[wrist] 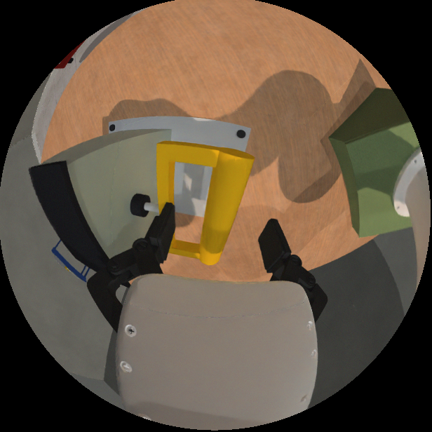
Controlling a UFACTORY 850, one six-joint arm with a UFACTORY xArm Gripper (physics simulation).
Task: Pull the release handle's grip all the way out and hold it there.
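The release handle is a yellow frame whose thick rounded grip [227, 200] runs along its right side. A short white rod [151, 206] with a black collar [140, 205] joins the frame's left bar to a pale grey-green housing [105, 185] with a black face [65, 205]. My gripper [221, 222] is open and empty. Its left finger overlaps the frame's lower left bar in view, and its right finger is to the right of the grip. The grip's lower end shows between the fingers; how far above it they are is hard to tell.
A light grey base plate [200, 125] with dark bolts lies under the housing and handle on the wooden table [200, 55]. A green block [375, 175] carrying the arm's base stands at the right. A blue frame [70, 264] shows at the lower left, a red object [66, 59] at the upper left.
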